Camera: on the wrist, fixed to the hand. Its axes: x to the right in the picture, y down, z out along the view.
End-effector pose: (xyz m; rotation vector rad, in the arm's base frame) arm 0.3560 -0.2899 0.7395 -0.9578 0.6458 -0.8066
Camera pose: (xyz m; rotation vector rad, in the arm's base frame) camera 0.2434 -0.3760 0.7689 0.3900 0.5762 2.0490
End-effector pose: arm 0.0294 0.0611 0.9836 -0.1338 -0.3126 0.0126
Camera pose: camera 0.0690 -0.0420 0.8901 0.4969 0.6555 -3.0289
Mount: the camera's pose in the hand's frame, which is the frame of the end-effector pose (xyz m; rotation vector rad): 0.0057 -0.0894 -0.1137 -0.0224 -0.8214 2.9334
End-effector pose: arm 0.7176 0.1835 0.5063 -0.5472 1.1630 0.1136
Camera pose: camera 0.6568 0.0523 0.5004 1.5027 0.1612 2.4497
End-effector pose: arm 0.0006 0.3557 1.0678 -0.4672 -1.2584 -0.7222
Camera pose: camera 0.0155 0.2149 1.0377 -1.8278 -0.0449 2.0556
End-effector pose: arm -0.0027 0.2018 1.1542 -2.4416 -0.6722 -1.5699
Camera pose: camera -0.1346 0.2407 1.1995 -0.9855 1.8780 0.6727
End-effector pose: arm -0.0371 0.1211 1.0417 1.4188 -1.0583 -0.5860
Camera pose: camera 0.0852 0.1616 0.9758 -1.3815 -2.2032 1.1283
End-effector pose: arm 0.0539 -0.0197 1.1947 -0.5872 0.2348 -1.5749
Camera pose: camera -0.0802 -0.0385 1.1437 -0.2312 0.1801 1.4843
